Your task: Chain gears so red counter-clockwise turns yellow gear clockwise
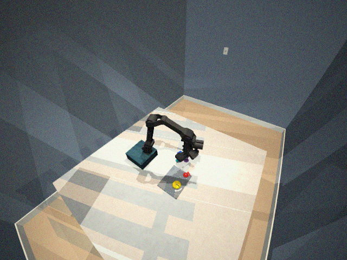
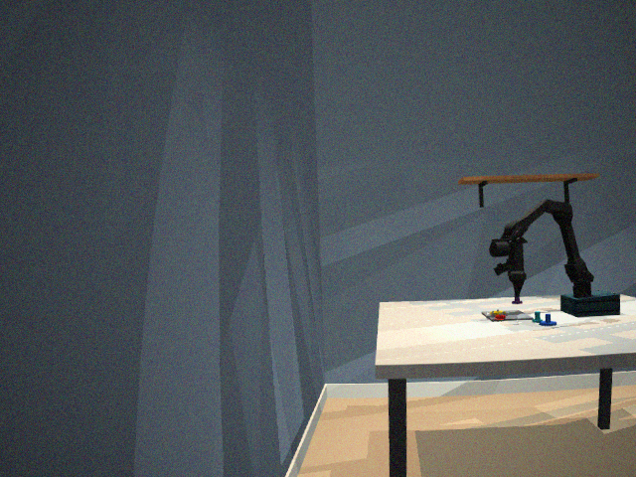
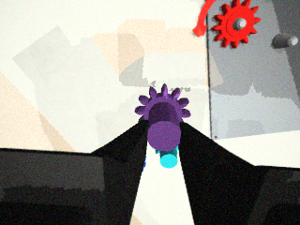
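My gripper tip is 50 mm short of the red gear, 80 mm to the left of it and 90 mm above it. Round my gripper tip: purple gear (10 mm below); then teal gear (80 mm behind, 90 mm below); then red arrow (60 mm ahead, 50 mm to the right, 90 mm below).
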